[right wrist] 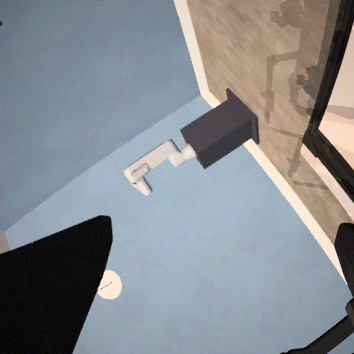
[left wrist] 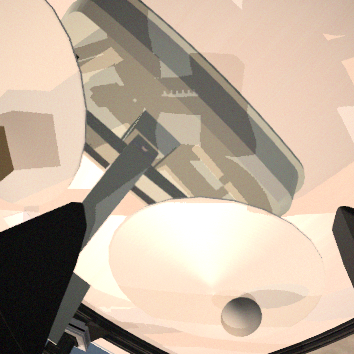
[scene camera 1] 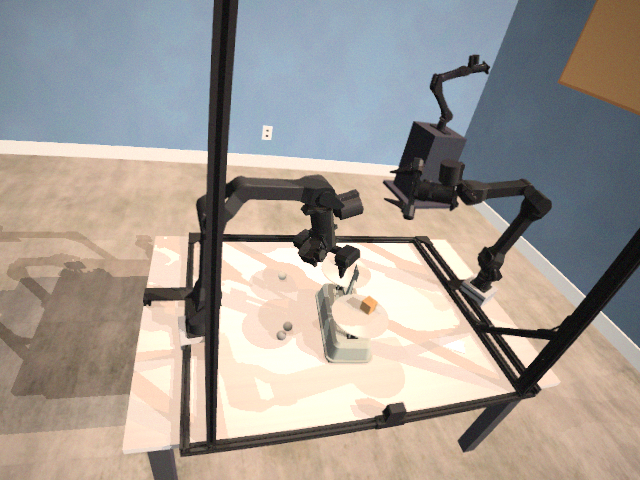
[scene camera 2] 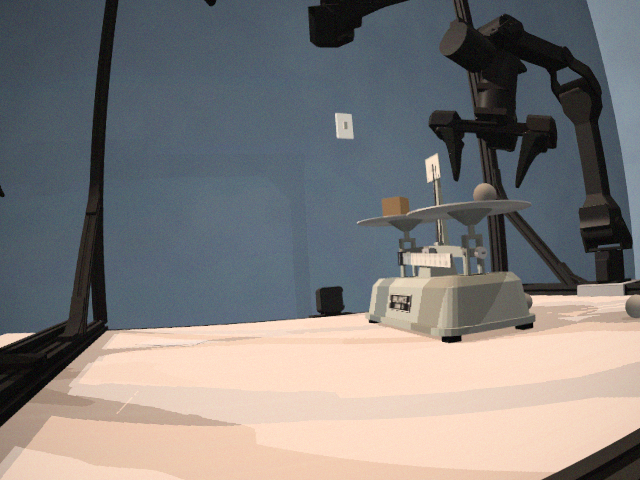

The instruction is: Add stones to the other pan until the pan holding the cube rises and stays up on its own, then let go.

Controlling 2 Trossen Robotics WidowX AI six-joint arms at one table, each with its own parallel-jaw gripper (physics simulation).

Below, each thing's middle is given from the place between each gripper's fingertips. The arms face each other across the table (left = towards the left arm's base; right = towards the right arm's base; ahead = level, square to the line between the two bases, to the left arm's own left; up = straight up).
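Labels:
My left hand is 70 mm to the left of the grey balance scale (scene camera 2: 440,302), 40 mm past it and 70 mm above it. Pan (scene camera 1: 345,310), from my left hand: 50 mm to the right, 140 mm behind, 30 mm below. Going by its middle, the pan is nearer to my left hand than to my right hand.
Relative to the grey balance scale, my right hand is 17 cm to the right of it, 24 cm past it and 24 cm above it. Pan, from my right hand: 19 cm to the left, 34 cm behind, 20 cm below. Going by its middle, the grey balance scale is nearer to my left hand than to my right hand.

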